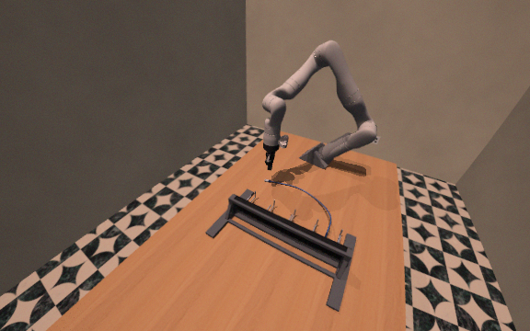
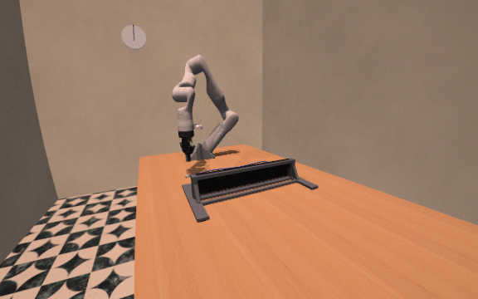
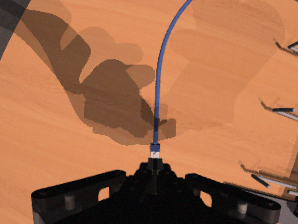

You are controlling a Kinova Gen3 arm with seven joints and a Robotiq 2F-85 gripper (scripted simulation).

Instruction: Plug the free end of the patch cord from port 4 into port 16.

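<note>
Now: the patch cord plug 90 mm below my hand and 10 mm to the right of it.
</note>
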